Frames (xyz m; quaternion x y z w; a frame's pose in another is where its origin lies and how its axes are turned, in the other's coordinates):
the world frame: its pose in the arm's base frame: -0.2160 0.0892 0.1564 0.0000 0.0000 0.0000 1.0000
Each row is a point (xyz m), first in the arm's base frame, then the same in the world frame.
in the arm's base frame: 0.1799 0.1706 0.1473
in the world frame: 0.3959 0.0814 -0.0091
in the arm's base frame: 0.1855 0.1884 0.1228
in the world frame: 0.4015 0.0992 -0.0336
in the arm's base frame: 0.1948 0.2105 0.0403
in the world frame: 0.4108 0.1213 -0.1161
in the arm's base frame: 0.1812 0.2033 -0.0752
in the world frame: 0.3972 0.1141 -0.2316
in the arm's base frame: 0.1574 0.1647 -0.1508
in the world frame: 0.3734 0.0755 -0.3072
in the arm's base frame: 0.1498 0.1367 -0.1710
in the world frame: 0.3658 0.0475 -0.3274
